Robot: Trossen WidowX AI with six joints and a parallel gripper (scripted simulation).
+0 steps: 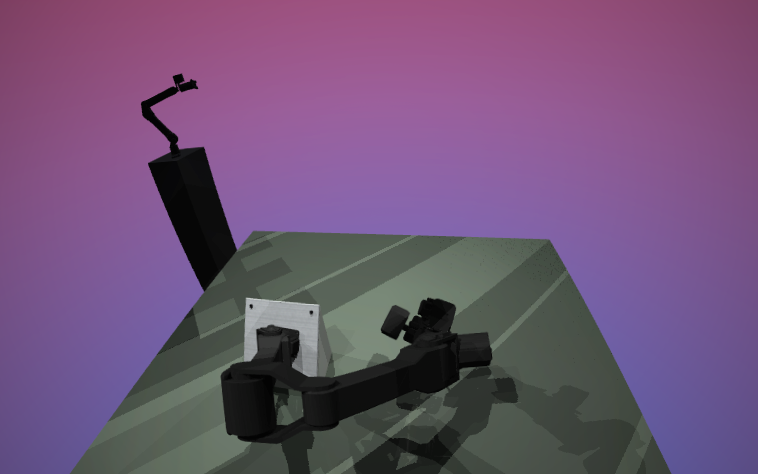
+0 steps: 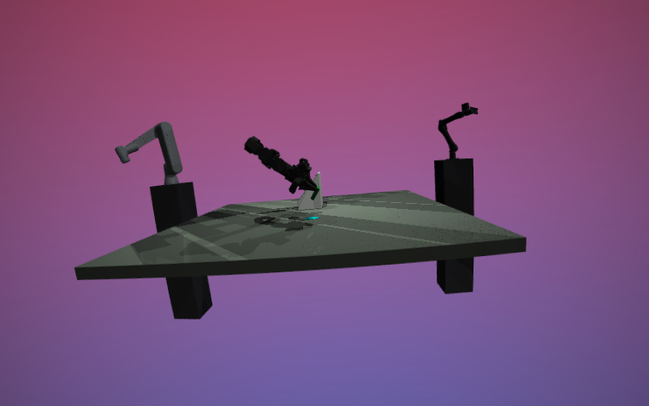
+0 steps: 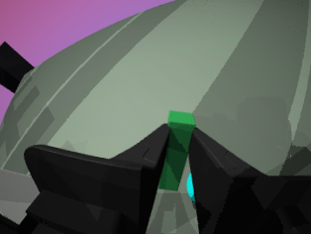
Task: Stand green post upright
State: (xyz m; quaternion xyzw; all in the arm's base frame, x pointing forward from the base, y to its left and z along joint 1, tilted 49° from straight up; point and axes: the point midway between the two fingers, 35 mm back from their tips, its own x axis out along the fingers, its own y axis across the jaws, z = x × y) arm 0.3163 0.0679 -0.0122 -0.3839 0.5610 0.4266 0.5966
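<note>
Now: gripper tip 120 mm above the cyan circle, 30 mm to the left of it and 20 mm short of it. The rest, counted from my gripper tip: green post (20 mm below, 10 mm to the right, 10 mm behind).
</note>
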